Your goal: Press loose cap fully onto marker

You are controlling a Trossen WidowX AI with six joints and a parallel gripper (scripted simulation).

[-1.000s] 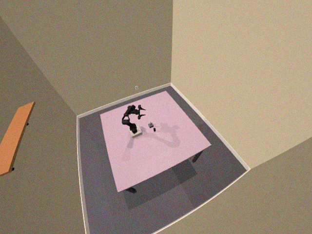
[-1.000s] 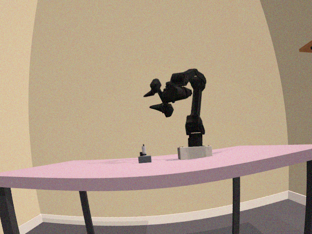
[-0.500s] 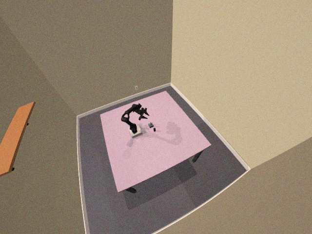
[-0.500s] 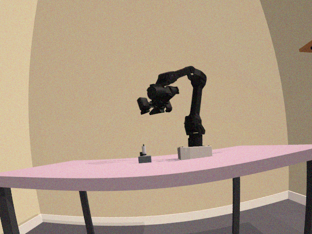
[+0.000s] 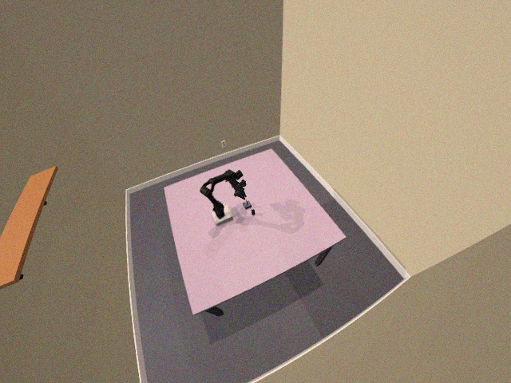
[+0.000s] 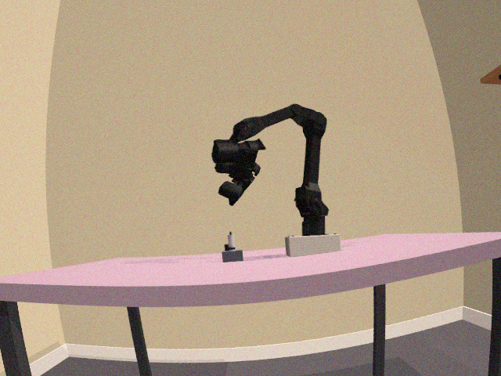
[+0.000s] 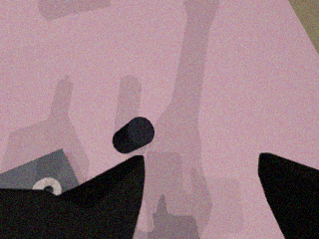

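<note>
The marker cap is 2 cm ahead of my gripper tip, 6 cm to the right of it and 16 cm below it. Also, from my gripper tip: holder block 3 cm ahead, 5 cm to the left, 17 cm below.
</note>
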